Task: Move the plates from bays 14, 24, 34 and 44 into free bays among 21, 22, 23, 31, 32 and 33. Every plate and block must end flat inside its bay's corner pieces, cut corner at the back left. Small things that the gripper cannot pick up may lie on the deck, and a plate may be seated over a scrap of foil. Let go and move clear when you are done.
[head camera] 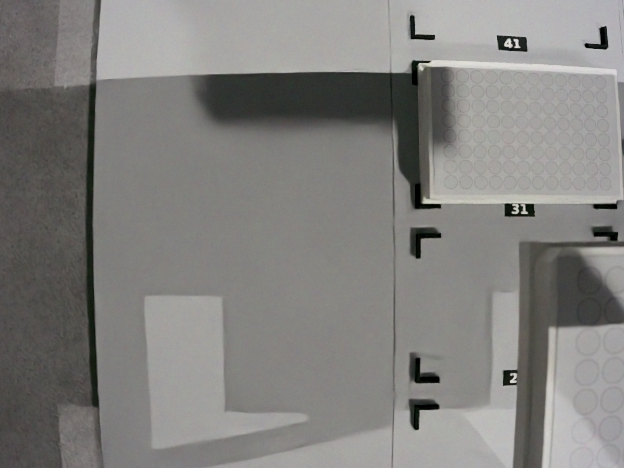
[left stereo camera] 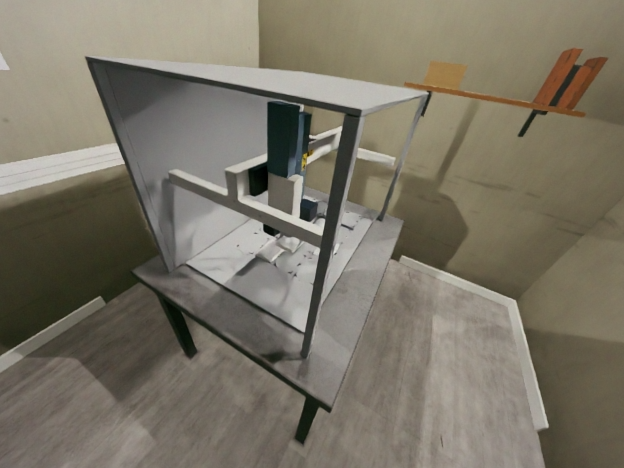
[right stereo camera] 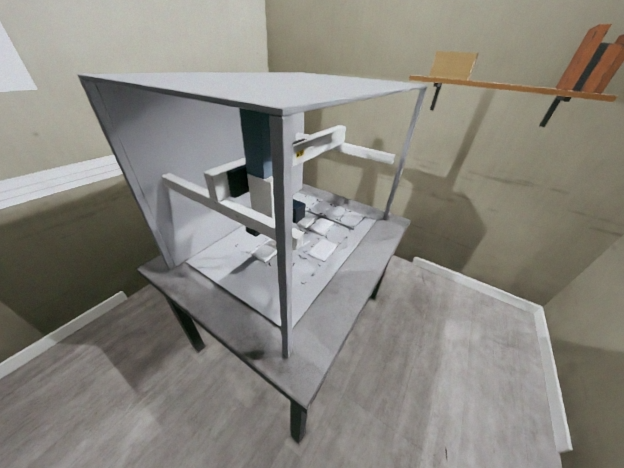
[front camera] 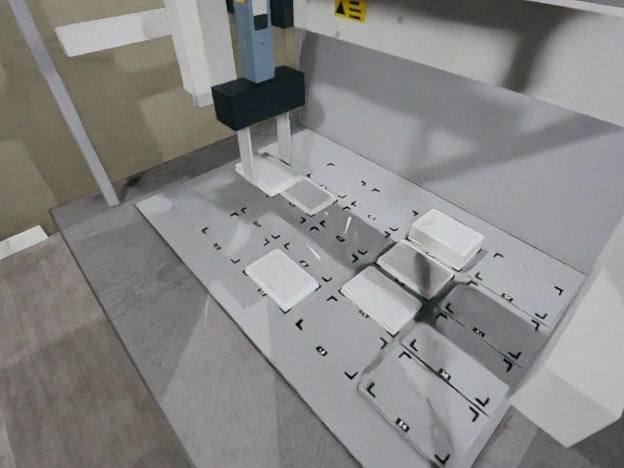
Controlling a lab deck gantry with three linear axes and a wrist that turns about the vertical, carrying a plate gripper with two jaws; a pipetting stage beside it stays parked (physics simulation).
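Pixels of known places: gripper, fingertip midpoint: (left stereo camera: 292, 239) (front camera: 268, 172); robot's base at its link origin: (left stereo camera: 312, 283) (right stereo camera: 304, 283) (front camera: 203, 231).
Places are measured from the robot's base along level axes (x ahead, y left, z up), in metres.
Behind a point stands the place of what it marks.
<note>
My gripper (front camera: 271, 172) @(x 0.064, y 0.150, z 0.122 m) is shut on a white plate (front camera: 274, 176) @(x 0.094, y 0.144, z 0.129 m) (head camera: 587, 372) @(x 0.014, y 0.155, z 0.129 m), held level and high, over about bay 21. In the head view it is cut off at the lower right and partly hides bay 21; the jaws do not show there. A plate (front camera: 308, 195) @(x 0.078, y 0.252, z 0.014 m) (head camera: 519, 130) @(x 0.058, y 0.257, z 0.014 m) lies in bay 31, apparently flat inside its corner pieces. Other plates sit in bay 33 (front camera: 415, 268) @(x 0.397, y 0.250, z 0.014 m), bay 23 (front camera: 381, 299) @(x 0.399, y 0.142, z 0.014 m) and bay 12 (front camera: 282, 278) @(x 0.237, y 0.040, z 0.014 m). Bays 14 (front camera: 418, 408) @(x 0.558, y 0.032, z 0.015 m), 24 (front camera: 453, 360) @(x 0.553, y 0.135, z 0.014 m), 34 (front camera: 493, 322) @(x 0.564, y 0.248, z 0.014 m) and 44 (front camera: 524, 287) @(x 0.568, y 0.365, z 0.015 m) hold no plate. Cut corners are too small to tell.
A tall white block (front camera: 446, 237) @(x 0.402, y 0.344, z 0.042 m) stands in bay 43, behind the bay 33 plate. A white tip (front camera: 348, 224) @(x 0.211, y 0.255, z 0.005 m) lies in bay 32, and a thin white piece (front camera: 313, 251) @(x 0.219, y 0.138, z 0.005 m) lies in bay 22. The parked pipetting stage (front camera: 189, 50) hangs left of the gripper. The enclosure wall (front camera: 453, 136) @(x 0.277, y 0.519, z 0.157 m) rises behind the deck.
</note>
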